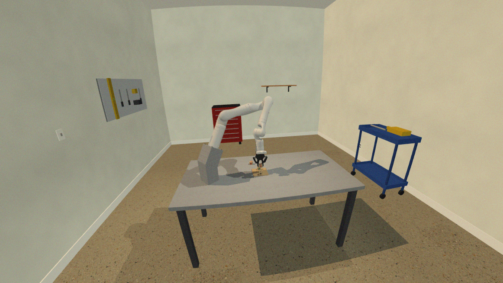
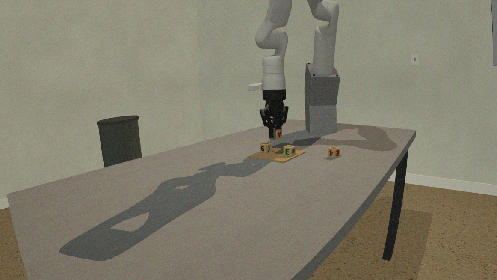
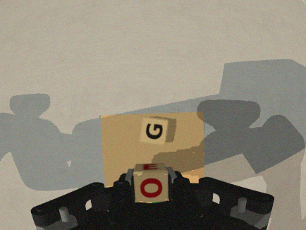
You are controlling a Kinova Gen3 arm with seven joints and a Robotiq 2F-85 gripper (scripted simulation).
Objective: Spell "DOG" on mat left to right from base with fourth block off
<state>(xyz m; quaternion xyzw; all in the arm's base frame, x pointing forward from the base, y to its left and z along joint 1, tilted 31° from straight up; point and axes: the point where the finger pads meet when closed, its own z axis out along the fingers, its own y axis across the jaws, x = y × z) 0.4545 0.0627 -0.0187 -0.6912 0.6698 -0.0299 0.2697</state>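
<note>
My hand is 7 cm above the tan mat and 1 cm past it. From my hand the other things lie so: O block: right at my hand; G block: 6 cm below, 5 cm to the right; D block: 6 cm below, 5 cm to the left, 1 cm behind.
</note>
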